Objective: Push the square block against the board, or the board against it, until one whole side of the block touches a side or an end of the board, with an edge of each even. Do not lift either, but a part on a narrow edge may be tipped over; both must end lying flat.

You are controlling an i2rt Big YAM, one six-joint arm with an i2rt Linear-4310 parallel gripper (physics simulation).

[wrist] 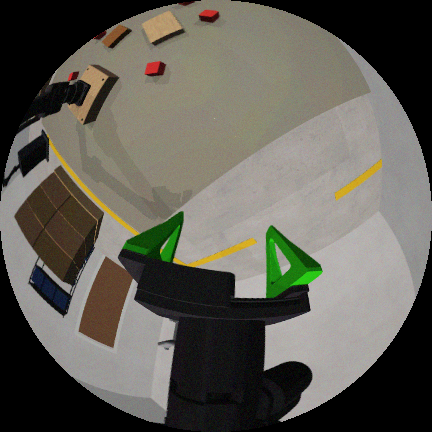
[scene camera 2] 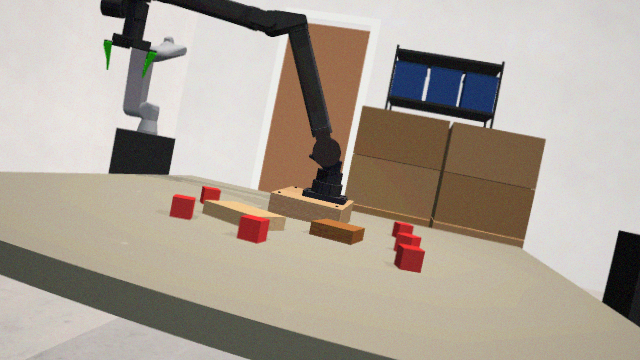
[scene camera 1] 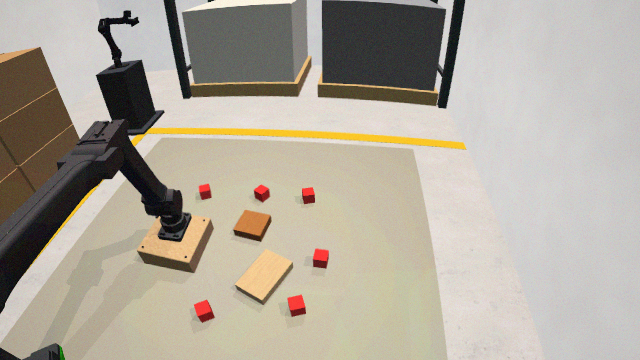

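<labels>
A board and a square block rest on the table, while the gripper is open and holds nothing.
</labels>
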